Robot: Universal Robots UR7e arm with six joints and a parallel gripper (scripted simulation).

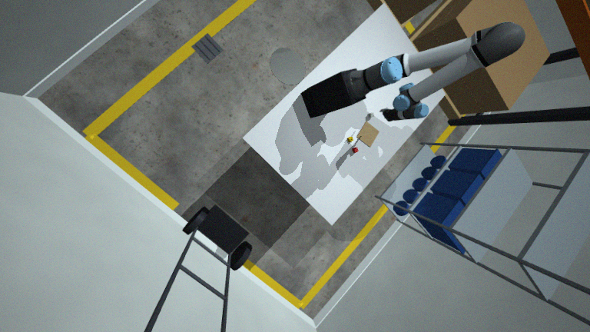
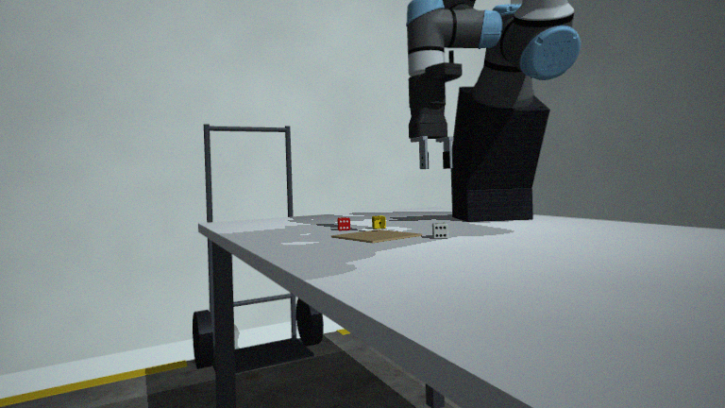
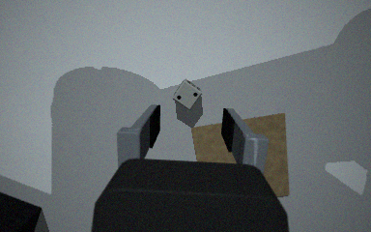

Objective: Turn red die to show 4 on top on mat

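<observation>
My gripper is now 90 mm short of the red die, 270 mm to the left of it and 140 mm above it. Also, from my hand: yellow die: 10 mm ahead, 250 mm to the right, 140 mm below; then white die: 10 mm behind, 140 mm below; then tan mat: 90 mm ahead, 110 mm to the right, 160 mm below.
</observation>
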